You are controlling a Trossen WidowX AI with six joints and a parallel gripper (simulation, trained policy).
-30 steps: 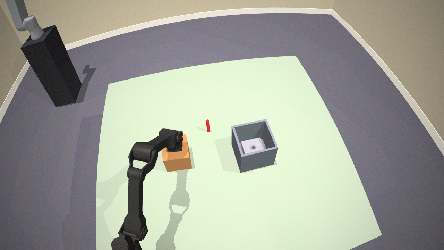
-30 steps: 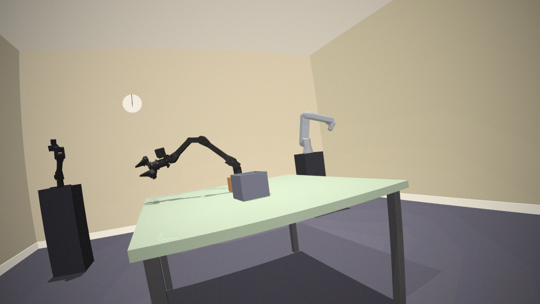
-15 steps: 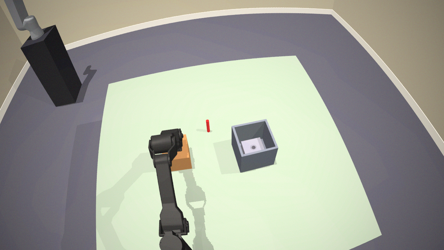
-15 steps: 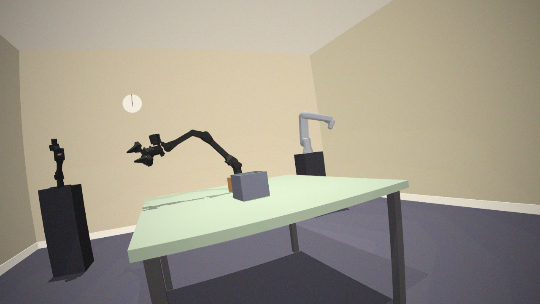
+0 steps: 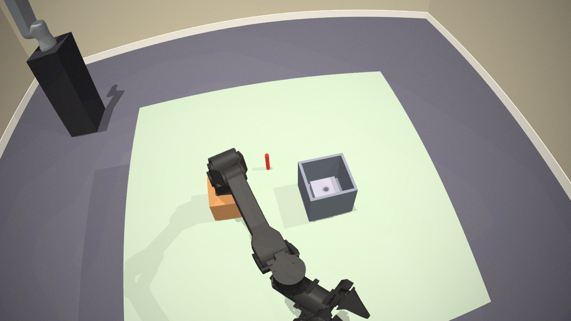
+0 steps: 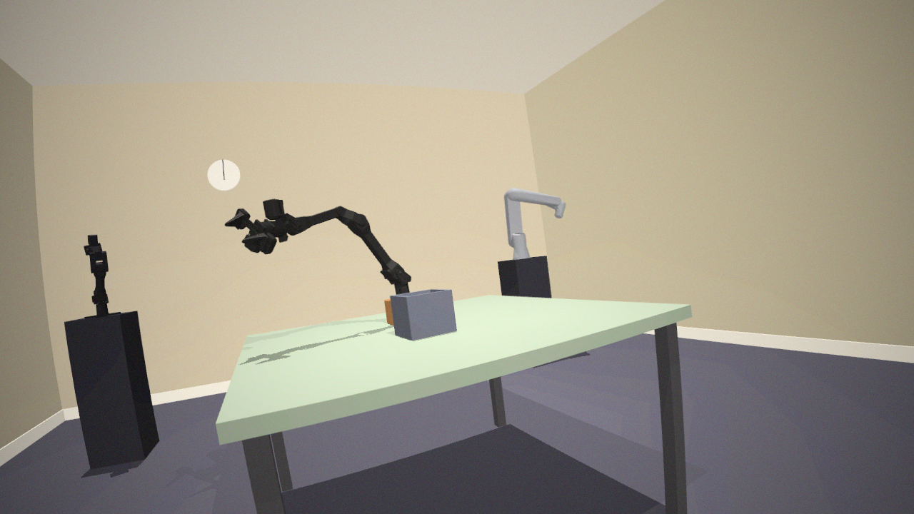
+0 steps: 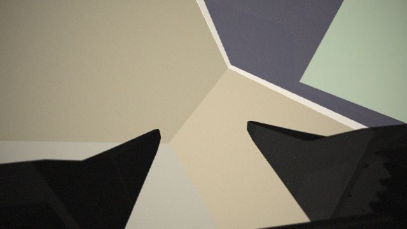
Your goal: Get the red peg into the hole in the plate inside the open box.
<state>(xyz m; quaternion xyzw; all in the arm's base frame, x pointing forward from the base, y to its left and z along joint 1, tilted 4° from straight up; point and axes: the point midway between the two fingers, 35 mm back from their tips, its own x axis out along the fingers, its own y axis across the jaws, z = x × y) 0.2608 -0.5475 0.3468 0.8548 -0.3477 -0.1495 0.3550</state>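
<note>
Now: the red peg 73 cm to the left of my gripper tip, 36 cm below it and 13 cm behind it. Round my gripper tip: pale plate (56 cm to the left, 36 cm below, 5 cm ahead).
</note>
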